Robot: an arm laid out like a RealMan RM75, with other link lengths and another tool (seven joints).
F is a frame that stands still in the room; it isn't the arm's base.
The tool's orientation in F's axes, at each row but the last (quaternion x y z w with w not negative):
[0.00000 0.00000 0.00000 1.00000]
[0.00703 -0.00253 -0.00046 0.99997]
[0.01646 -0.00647 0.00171 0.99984]
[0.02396 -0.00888 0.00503 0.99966]
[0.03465 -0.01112 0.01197 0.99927]
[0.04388 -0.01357 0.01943 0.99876]
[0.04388 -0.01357 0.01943 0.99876]
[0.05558 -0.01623 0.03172 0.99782]
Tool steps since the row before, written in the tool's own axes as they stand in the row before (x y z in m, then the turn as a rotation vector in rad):
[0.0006 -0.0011 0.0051 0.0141 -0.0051 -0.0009]
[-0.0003 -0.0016 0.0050 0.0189 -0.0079 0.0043]
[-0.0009 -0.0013 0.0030 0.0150 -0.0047 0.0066]
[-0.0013 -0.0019 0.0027 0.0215 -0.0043 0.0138]
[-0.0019 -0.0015 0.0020 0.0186 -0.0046 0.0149]
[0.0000 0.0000 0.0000 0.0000 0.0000 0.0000]
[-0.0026 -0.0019 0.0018 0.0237 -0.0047 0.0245]
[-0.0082 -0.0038 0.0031 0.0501 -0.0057 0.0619]
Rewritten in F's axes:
[0.0006 -0.0011 0.0051 0.0141 -0.0051 -0.0009]
[-0.0003 -0.0017 0.0050 0.0189 -0.0080 0.0043]
[-0.0009 -0.0014 0.0029 0.0149 -0.0049 0.0066]
[-0.0013 -0.0020 0.0026 0.0213 -0.0048 0.0140]
[-0.0019 -0.0017 0.0018 0.0184 -0.0052 0.0150]
[0.0000 0.0000 0.0000 0.0000 0.0000 0.0000]
[-0.0026 -0.0021 0.0016 0.0232 -0.0059 0.0247]
[-0.0080 -0.0046 0.0024 0.0486 -0.0095 0.0627]

